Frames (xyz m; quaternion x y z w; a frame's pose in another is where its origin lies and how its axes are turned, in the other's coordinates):
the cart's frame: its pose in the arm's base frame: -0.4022 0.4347 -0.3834 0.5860 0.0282 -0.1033 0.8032
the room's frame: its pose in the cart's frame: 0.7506 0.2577 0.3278 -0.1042 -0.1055 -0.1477 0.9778
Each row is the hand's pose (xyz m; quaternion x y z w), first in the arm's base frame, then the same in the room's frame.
Working: the arm's base frame: its pose in the room's frame: -0.3131 -0.0923 0.2419 -0.4743 -0.0402 0.2785 0.8342

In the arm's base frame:
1: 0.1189 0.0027 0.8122 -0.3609 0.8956 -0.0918 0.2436
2: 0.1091 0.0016 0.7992 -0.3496 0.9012 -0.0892 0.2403
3: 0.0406 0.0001 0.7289 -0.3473 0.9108 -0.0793 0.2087
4: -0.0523 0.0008 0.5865 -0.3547 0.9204 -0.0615 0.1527
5: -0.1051 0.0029 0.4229 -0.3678 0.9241 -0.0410 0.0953
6: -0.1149 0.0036 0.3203 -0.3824 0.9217 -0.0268 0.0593
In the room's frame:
1: -0.4832 0.5930 0.6605 -0.6623 0.5932 -0.4479 0.0936
2: -0.4867 0.5777 0.6562 -0.6530 0.6024 -0.4489 0.0957
3: -0.5204 0.4886 0.6325 -0.6392 0.6171 -0.4539 0.0680
4: -0.5517 0.3327 0.5723 -0.6222 0.6337 -0.4595 0.0132
5: -0.5429 0.1812 0.4916 0.6078 -0.6452 0.4607 0.0464
6: -0.5174 0.0976 0.4368 0.6028 -0.6473 0.4583 0.0874

